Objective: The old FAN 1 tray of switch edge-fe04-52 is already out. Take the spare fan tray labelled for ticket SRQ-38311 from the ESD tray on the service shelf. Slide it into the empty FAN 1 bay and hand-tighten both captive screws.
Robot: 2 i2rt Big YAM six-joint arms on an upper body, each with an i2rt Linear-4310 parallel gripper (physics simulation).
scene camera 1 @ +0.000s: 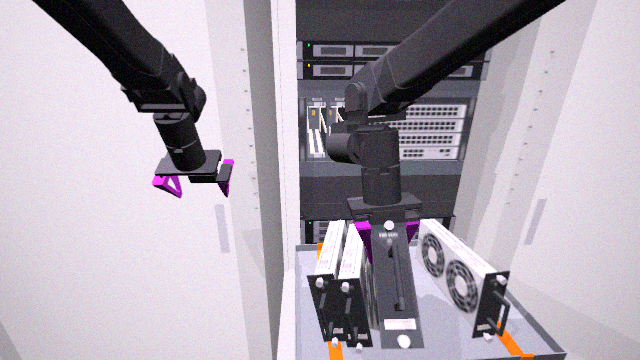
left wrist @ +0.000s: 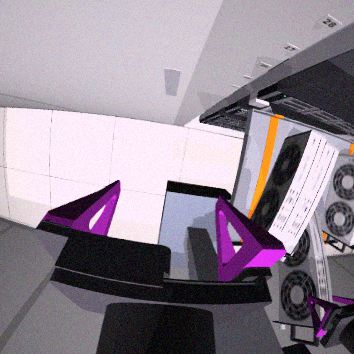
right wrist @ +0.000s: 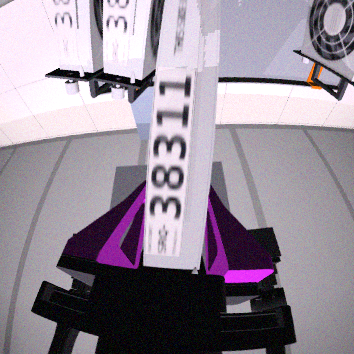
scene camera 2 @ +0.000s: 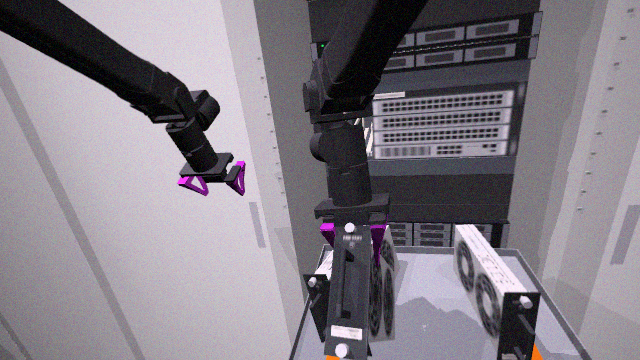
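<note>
The spare fan tray labelled 38311 point(right wrist: 172, 150) is held in my right gripper point(scene camera 1: 390, 242) point(scene camera 2: 352, 247) point(right wrist: 176, 186), its dark faceplate point(scene camera 1: 397, 295) point(scene camera 2: 347, 295) towards the scene cameras. It hangs over the ESD tray point(scene camera 1: 440, 325) point(scene camera 2: 425, 325) point(left wrist: 256, 145), close beside two other fan trays point(scene camera 1: 327, 300) point(scene camera 1: 356, 310) that lean sideways; whether they touch is unclear. The switch point(scene camera 1: 435, 125) point(scene camera 2: 445, 120) has two open bays point(scene camera 1: 315, 127) point(scene camera 1: 336, 110) at its left, partly hidden by my right arm; their labels are not readable. My left gripper point(scene camera 1: 203, 195) point(scene camera 2: 225, 194) point(left wrist: 169, 192) is open and empty, left of the rack.
Another fan tray point(scene camera 1: 465, 280) point(scene camera 2: 492, 285) stands slanted at the right side of the ESD tray. Rack units point(scene camera 1: 332, 51) point(scene camera 2: 440, 36) sit above the switch. The white cabinet side point(scene camera 1: 260, 125) lies between my left gripper and the rack opening.
</note>
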